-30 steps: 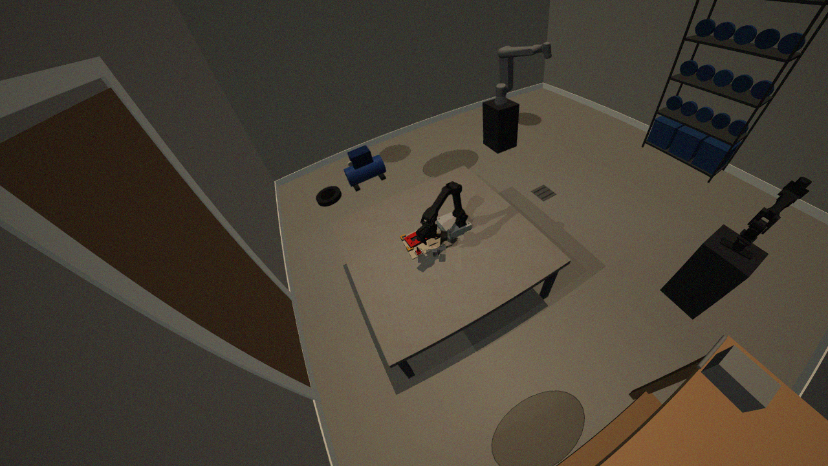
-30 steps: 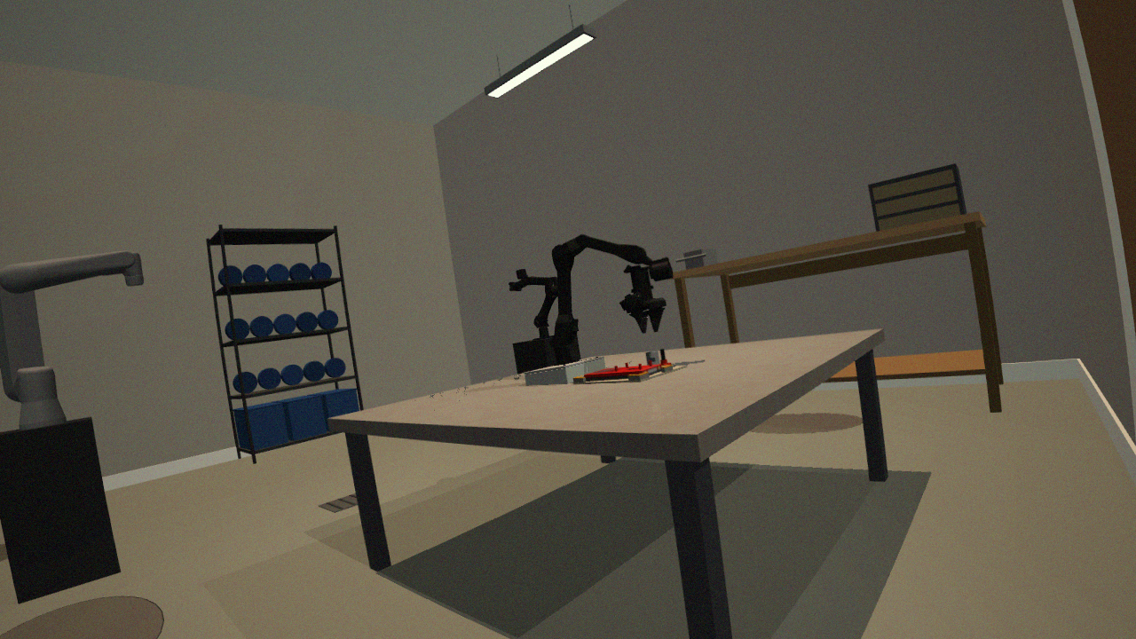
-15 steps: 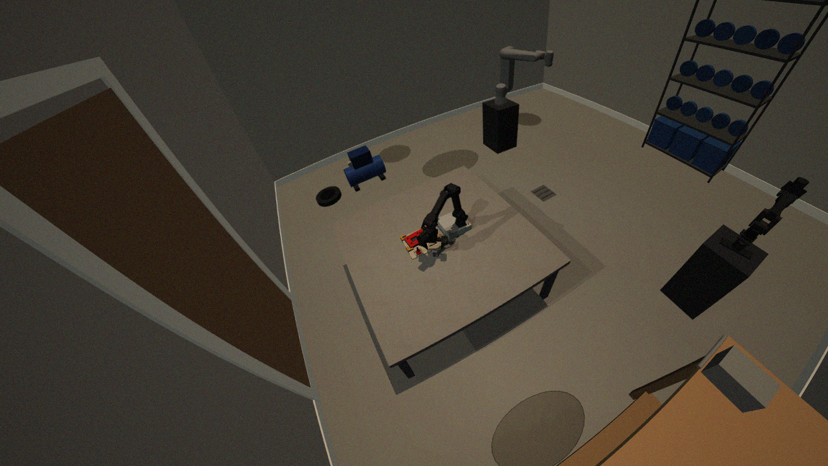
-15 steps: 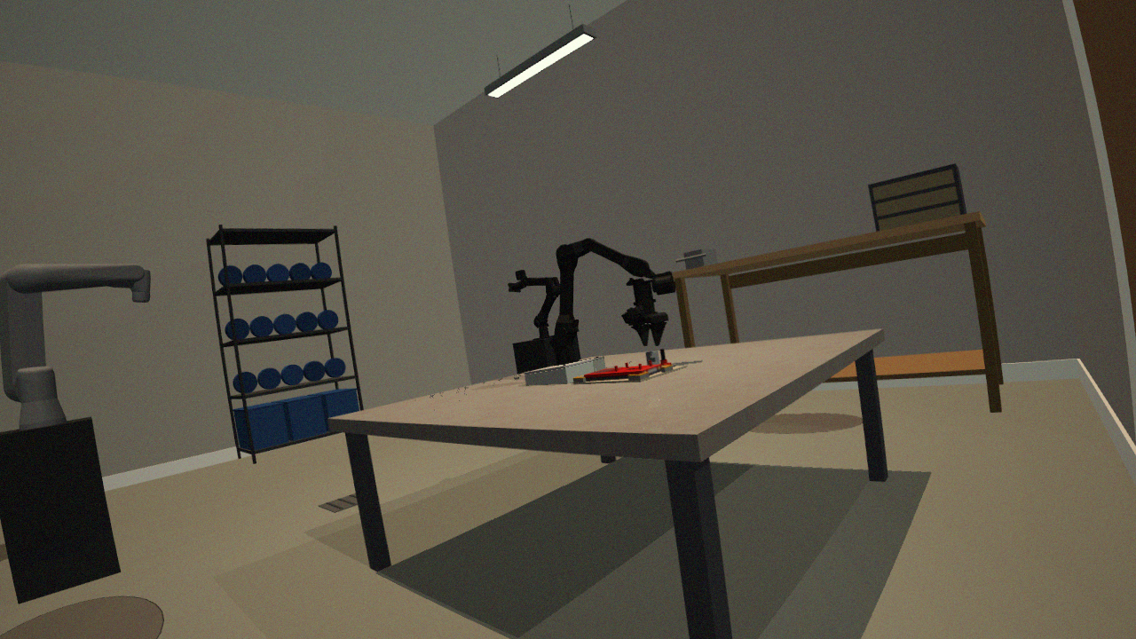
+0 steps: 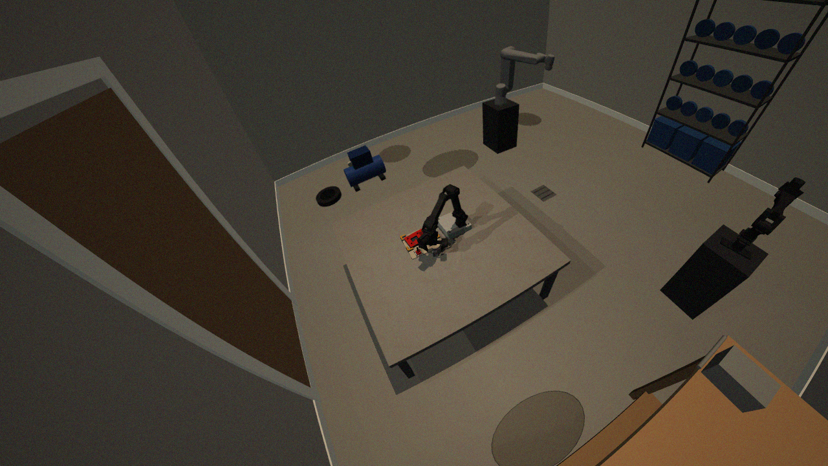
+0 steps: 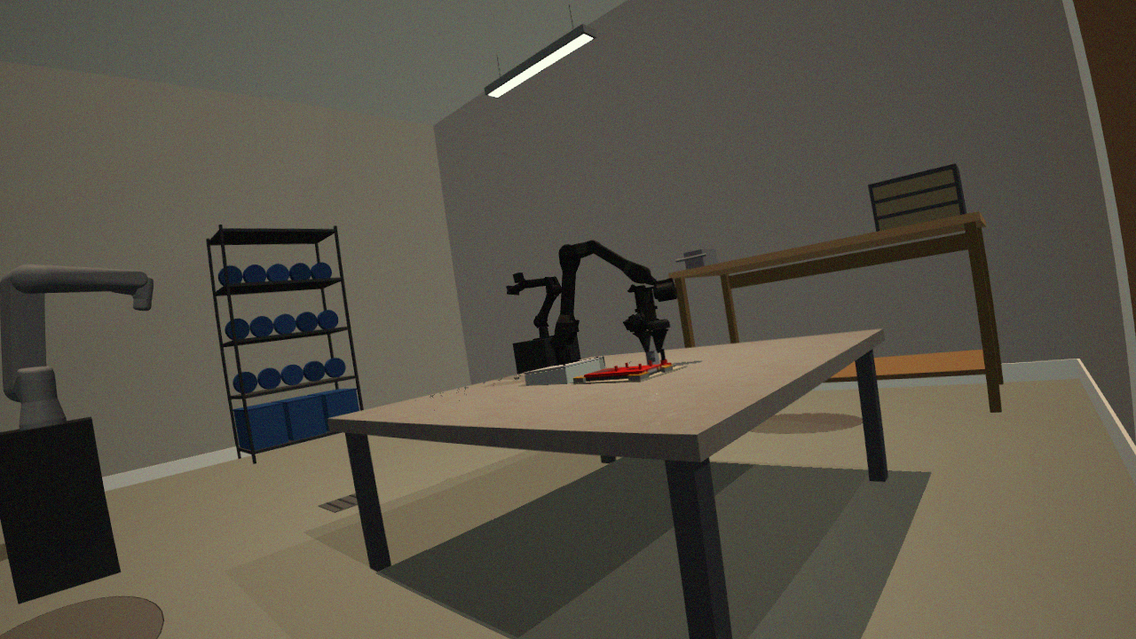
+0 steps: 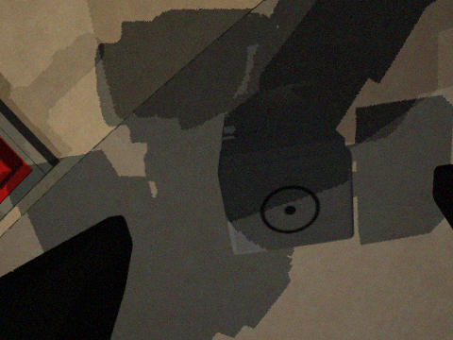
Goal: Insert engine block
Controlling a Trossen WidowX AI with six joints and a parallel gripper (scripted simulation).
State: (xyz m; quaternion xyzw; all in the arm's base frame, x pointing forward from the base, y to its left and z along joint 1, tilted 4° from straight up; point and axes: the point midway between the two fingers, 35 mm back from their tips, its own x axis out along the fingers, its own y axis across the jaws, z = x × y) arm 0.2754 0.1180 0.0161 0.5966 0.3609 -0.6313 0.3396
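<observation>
Right now my gripper tip is 1 cm to the left of the grey engine block and 2 cm above it.
</observation>
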